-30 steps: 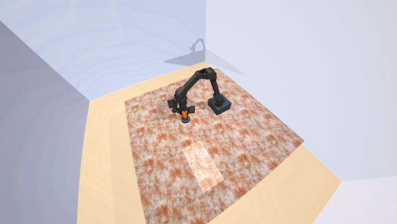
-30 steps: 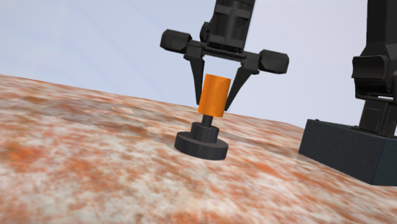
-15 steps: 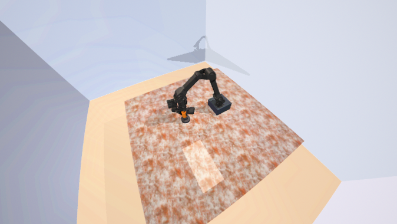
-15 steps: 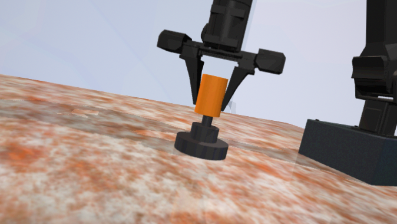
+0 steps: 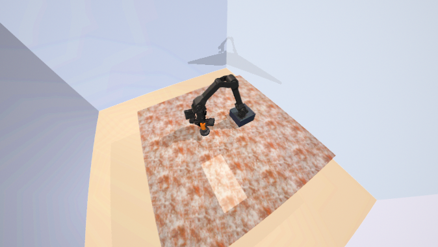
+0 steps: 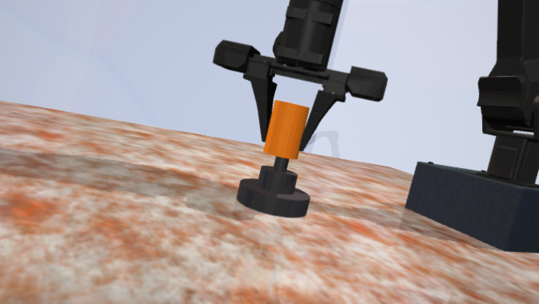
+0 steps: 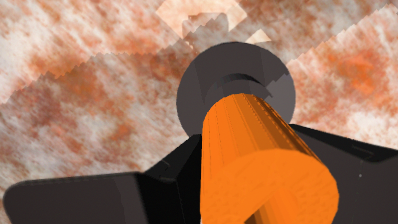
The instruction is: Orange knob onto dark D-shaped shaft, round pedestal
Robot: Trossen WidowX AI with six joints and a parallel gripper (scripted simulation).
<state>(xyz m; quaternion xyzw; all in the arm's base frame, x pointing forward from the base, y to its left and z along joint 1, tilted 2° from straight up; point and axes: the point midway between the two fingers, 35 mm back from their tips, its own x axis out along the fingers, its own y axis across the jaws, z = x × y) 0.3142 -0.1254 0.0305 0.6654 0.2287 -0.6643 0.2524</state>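
My gripper tip is 2 cm below the orange knob. The rest, counted from my gripper tip: pedestal (4 cm below).
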